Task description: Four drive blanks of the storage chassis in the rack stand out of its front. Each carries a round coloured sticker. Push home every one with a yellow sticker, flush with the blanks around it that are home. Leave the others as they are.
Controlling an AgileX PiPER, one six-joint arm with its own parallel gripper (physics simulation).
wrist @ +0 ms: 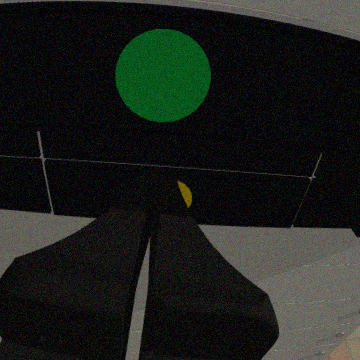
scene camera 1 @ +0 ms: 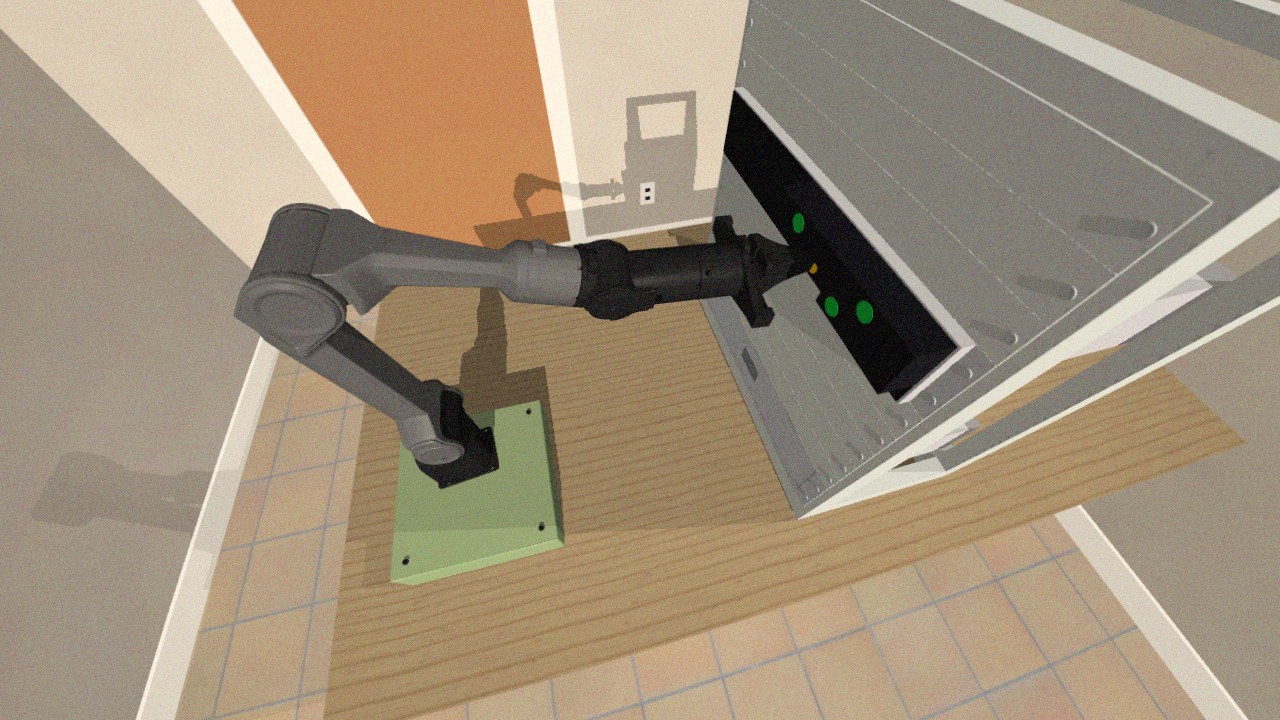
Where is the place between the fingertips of my gripper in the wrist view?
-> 155, 194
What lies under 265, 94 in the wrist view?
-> A grey rack.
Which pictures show the grey rack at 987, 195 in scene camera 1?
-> The wrist view and scene camera 1: all of them.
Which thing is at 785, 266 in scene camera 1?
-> My gripper.
